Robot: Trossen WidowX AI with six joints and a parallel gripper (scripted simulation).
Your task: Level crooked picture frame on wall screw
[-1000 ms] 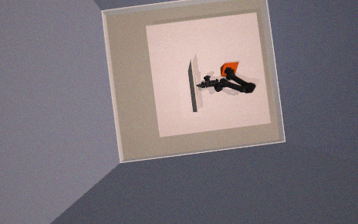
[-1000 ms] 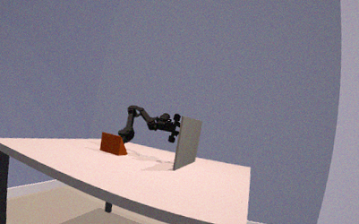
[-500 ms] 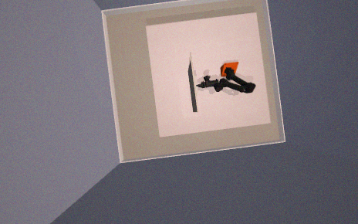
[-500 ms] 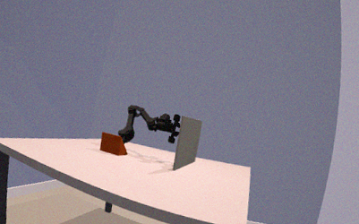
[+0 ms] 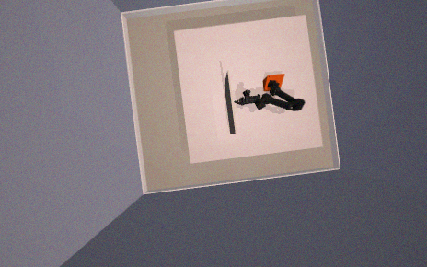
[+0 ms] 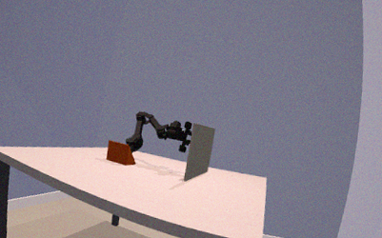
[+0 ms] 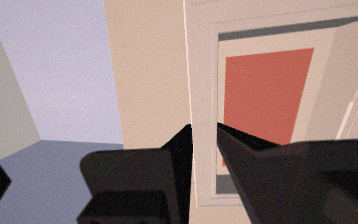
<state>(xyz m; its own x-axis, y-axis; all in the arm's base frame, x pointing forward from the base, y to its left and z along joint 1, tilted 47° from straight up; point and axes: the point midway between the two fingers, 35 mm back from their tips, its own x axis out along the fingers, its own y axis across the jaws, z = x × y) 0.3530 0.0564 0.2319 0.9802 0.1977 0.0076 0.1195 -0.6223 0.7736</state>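
Right now my gripper tip is 5 cm above the picture frame, 1 cm to the left of it and 1 cm short of it. Also, from my gripper tip: wall panel 7 cm below, 2 cm to the left, 2 cm ahead.
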